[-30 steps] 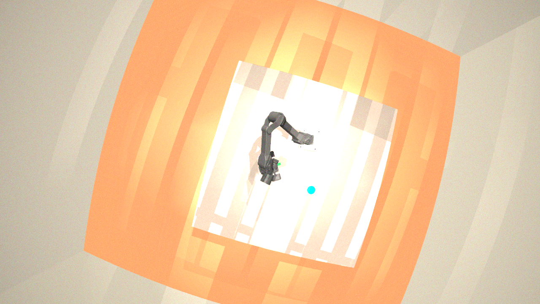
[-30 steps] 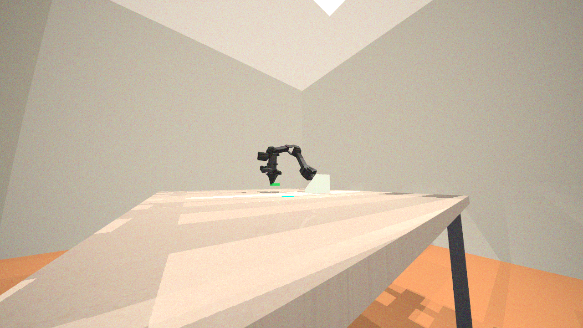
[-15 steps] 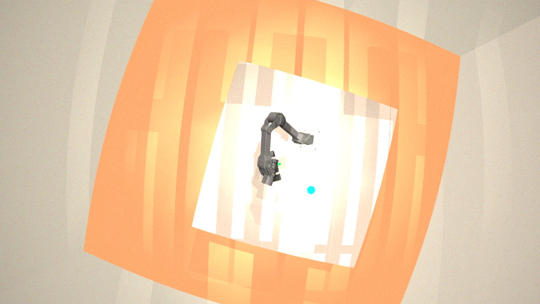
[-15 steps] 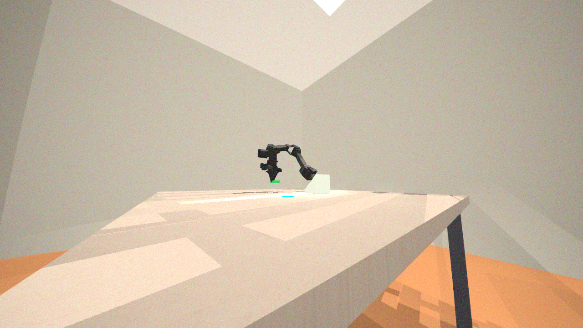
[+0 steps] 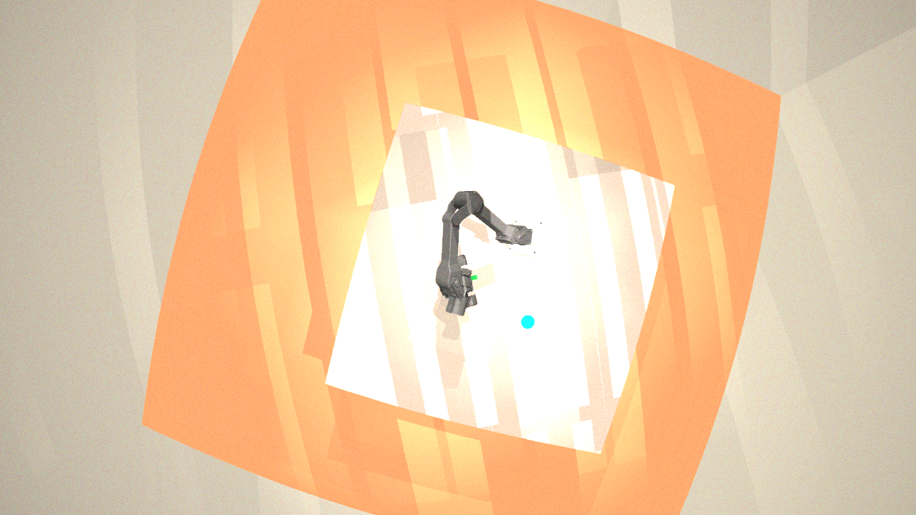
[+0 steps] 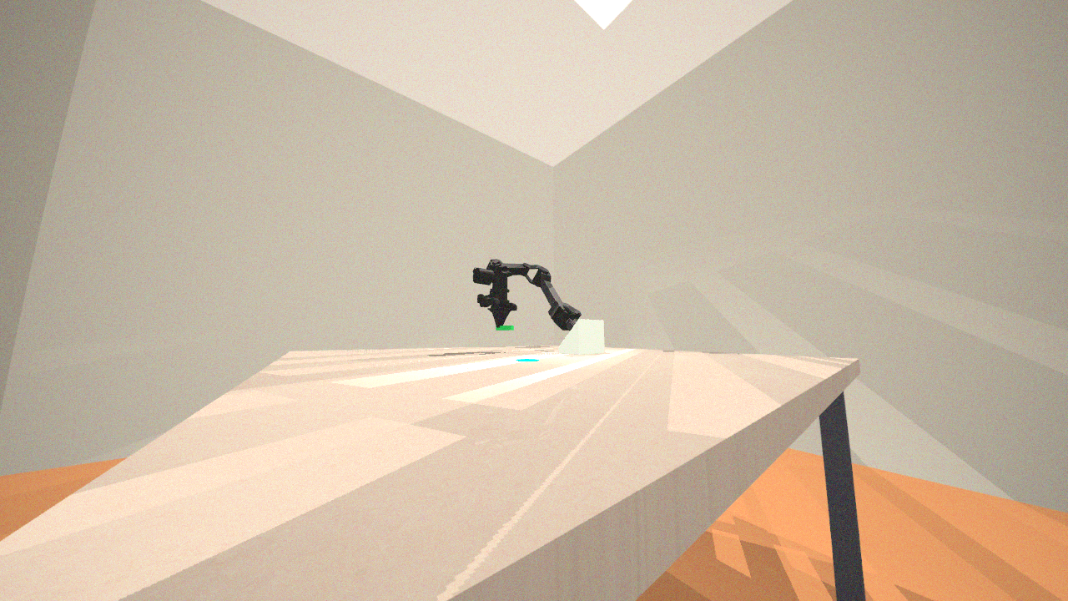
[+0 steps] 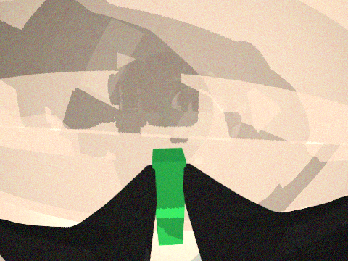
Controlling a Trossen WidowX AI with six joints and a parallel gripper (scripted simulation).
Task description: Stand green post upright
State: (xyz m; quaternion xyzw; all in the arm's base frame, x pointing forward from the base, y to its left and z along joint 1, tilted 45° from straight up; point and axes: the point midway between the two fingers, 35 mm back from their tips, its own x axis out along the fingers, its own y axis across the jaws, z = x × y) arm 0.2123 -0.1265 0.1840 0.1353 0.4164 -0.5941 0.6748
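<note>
Now: the cyan circle 14 cm ahead of my gripper tip, 30 cm to the left of it and 9 cm below it. From my gripper tip the other things lie so: green post: 1 cm behind, 2 cm to the left.
</note>
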